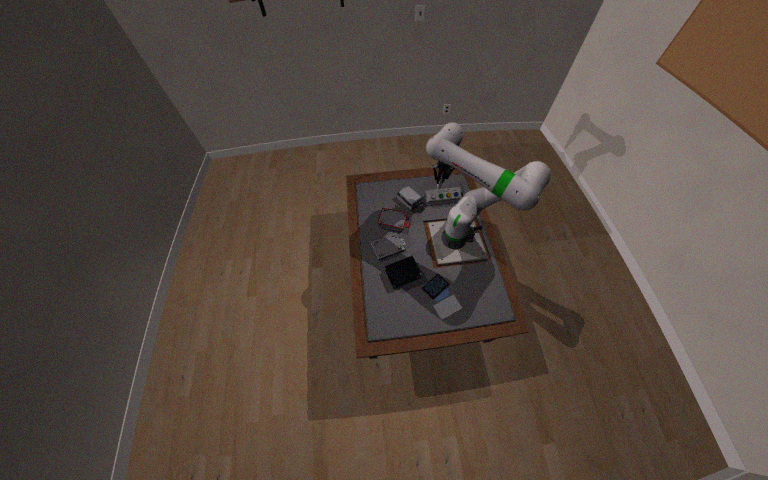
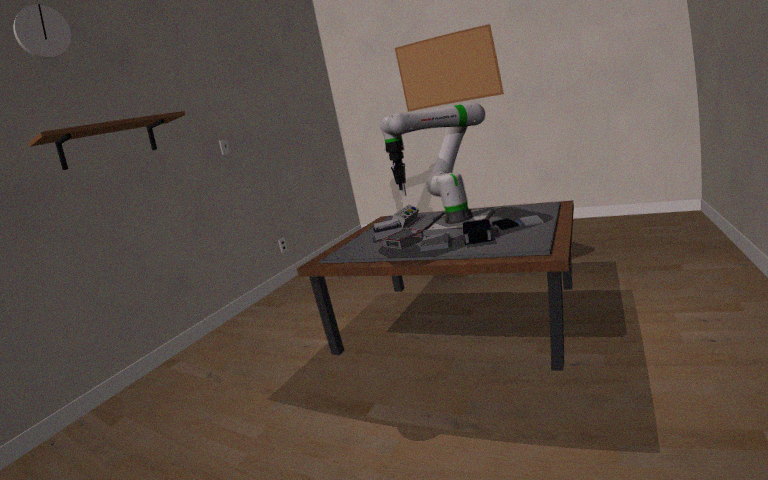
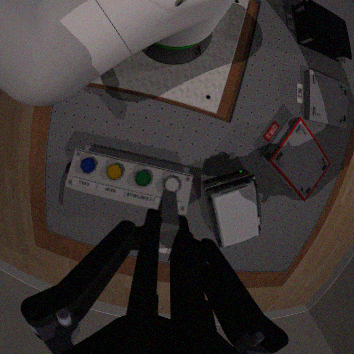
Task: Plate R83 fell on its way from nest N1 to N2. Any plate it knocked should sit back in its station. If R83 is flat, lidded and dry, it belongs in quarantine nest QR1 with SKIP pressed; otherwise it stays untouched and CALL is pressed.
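Observation:
My gripper is shut and empty, pointing down above the white-button end of the button panel. Its tips appear a little above the panel. The panel has a blue button, yellow button, green button and white button. The red-rimmed nest QR1 holds no plate. The grey nest N2 also shows a bare top. A black box-like thing stands beyond N2. R83 cannot be told by its label.
A white-topped unit stands between the panel and QR1. A dark plate lies partly over a blue patch, near a pale flat square. The arm's base stands on a wood-edged board.

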